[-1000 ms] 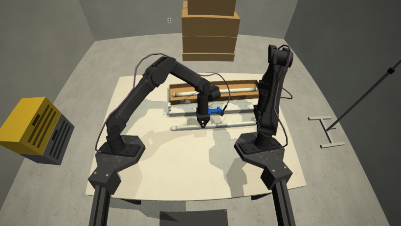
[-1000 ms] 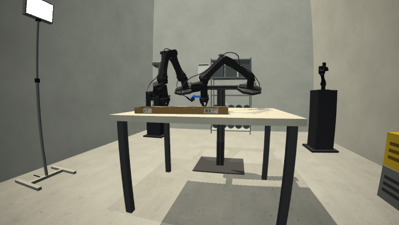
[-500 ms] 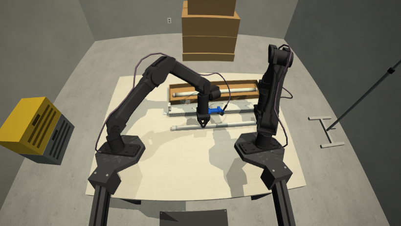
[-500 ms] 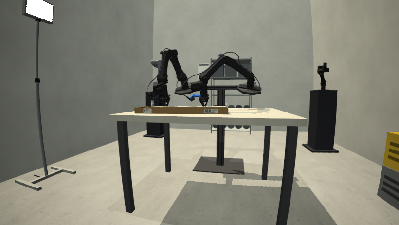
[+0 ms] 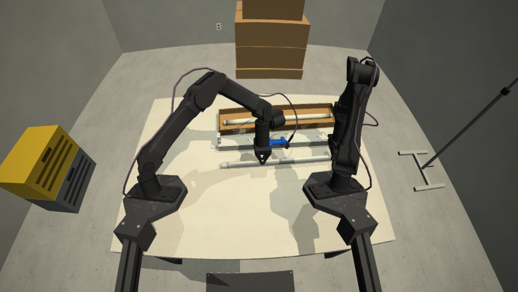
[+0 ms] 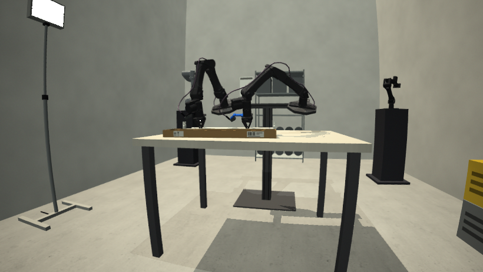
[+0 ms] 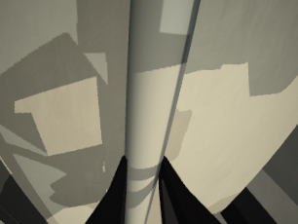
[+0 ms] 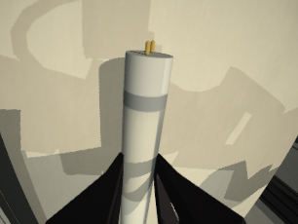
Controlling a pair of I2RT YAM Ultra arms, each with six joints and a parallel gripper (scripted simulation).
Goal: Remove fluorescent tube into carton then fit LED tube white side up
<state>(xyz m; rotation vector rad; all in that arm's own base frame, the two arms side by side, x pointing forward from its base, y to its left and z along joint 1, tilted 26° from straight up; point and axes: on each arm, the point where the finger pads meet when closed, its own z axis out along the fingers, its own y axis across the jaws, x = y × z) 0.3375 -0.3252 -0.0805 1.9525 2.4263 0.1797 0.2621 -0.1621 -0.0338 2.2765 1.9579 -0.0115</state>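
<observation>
Right now the LED tube is 120 mm to the right of my left hand and 10 mm below it. From my left hand the other things lie so: old fluorescent tube 270 mm ahead, 110 mm to the right, 20 mm below; then white light fixture 120 mm ahead, 110 mm to the right, 20 mm above; then brown carton 280 mm ahead, 110 mm to the right, 10 mm below.
</observation>
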